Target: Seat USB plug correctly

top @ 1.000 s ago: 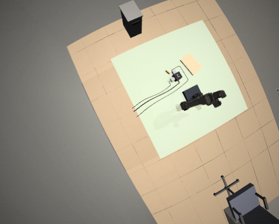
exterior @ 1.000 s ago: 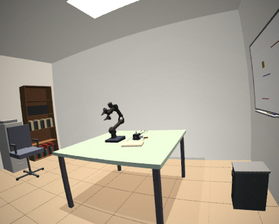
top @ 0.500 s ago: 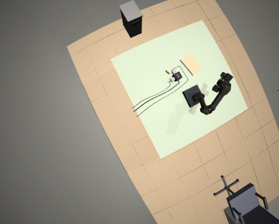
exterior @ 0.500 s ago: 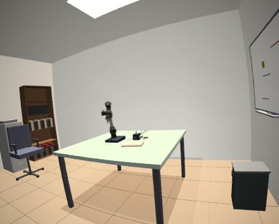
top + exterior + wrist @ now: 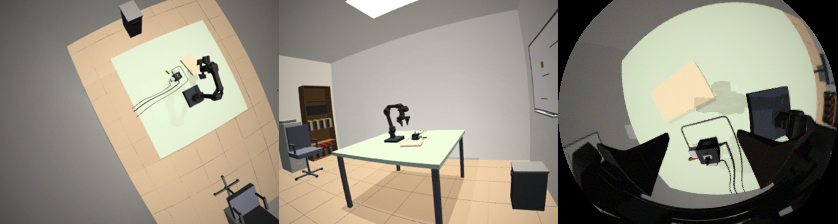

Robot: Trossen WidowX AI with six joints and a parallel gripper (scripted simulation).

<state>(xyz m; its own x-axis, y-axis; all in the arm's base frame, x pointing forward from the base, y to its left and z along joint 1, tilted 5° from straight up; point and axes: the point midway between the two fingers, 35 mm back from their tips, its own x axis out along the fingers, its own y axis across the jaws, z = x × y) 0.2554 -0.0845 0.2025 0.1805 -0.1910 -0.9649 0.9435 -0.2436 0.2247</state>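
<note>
Now: gripper tip 5 cm short of the USB plug, 16 cm to the right of it and 12 cm above it. From my gripper tip the other things lie so: orange-brown stick (16 cm ahead, 22 cm to the left, 20 cm below).
</note>
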